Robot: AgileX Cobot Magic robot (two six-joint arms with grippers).
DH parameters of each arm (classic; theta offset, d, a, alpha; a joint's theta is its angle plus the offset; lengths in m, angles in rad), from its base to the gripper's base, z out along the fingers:
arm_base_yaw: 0 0.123 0 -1.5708
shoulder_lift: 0.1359 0 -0.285 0
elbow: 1.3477 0 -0.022 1.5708
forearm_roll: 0 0.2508 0 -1.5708
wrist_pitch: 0 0 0.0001 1.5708
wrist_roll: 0 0.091 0 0
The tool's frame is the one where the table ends.
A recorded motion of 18 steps. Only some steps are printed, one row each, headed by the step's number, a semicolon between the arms.
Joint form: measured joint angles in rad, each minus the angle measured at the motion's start. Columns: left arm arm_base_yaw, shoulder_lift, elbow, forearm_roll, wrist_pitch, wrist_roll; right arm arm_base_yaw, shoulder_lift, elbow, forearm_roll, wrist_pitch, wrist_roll.
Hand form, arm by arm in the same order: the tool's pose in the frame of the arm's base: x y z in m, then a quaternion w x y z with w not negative. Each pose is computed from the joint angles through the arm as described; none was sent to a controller.
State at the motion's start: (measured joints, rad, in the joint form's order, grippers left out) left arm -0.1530 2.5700 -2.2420 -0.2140 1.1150 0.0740; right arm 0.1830 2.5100 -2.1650 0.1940 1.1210 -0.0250
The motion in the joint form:
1: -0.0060 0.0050 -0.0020 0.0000 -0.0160 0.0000; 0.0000 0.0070 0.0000 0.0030 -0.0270 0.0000
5: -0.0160 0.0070 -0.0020 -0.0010 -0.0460 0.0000; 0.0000 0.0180 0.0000 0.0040 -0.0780 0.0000
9: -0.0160 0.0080 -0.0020 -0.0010 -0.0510 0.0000; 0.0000 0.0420 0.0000 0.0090 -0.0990 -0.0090
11: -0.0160 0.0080 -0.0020 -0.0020 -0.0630 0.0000; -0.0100 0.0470 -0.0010 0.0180 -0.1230 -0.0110
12: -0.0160 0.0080 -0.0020 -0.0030 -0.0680 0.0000; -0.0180 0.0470 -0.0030 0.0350 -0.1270 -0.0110
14: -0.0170 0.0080 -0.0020 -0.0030 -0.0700 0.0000; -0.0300 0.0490 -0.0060 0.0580 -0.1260 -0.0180
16: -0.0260 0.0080 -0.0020 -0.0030 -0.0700 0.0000; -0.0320 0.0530 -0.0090 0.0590 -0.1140 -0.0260
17: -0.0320 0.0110 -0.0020 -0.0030 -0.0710 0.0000; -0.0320 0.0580 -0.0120 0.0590 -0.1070 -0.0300
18: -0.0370 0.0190 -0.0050 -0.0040 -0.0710 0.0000; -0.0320 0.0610 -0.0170 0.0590 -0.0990 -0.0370
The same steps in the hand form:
1: 0.5192 -0.1007 0.1159 0.10875 0.07767 0.98548 -0.10475; 0.5074 0.1100 0.1249 0.09772 -0.06729 0.98792 0.09968
5: 0.5208 -0.1061 0.1155 0.12202 0.08063 0.98357 -0.10580; 0.5119 0.1105 0.1202 0.11748 -0.06404 0.98589 0.10055
9: 0.5212 -0.1062 0.1151 0.12400 0.08030 0.98336 -0.10578; 0.5135 0.1110 0.1082 0.11632 -0.06543 0.98587 0.10128
11: 0.5223 -0.1063 0.1154 0.12989 0.07942 0.98261 -0.10628; 0.5166 0.1066 0.1065 0.12647 -0.05813 0.98472 0.10470
12: 0.5227 -0.1064 0.1155 0.13232 0.07894 0.98227 -0.10676; 0.5180 0.1038 0.1074 0.12922 -0.05039 0.98399 0.11196
14: 0.5228 -0.1069 0.1156 0.13325 0.07931 0.98211 -0.10683; 0.5193 0.0994 0.1075 0.12952 -0.04307 0.98321 0.12109
16: 0.5218 -0.1116 0.1156 0.13277 0.08373 0.98174 -0.10743; 0.5188 0.0984 0.1060 0.12369 -0.04652 0.98383 0.12086
17: 0.5212 -0.1148 0.1140 0.13147 0.08649 0.98165 -0.10769; 0.5185 0.0985 0.1040 0.11951 -0.04883 0.98428 0.12053
18: 0.5209 -0.1175 0.1105 0.12872 0.08855 0.98177 -0.10823; 0.5185 0.0986 0.1036 0.11697 -0.05289 0.98441 0.12024

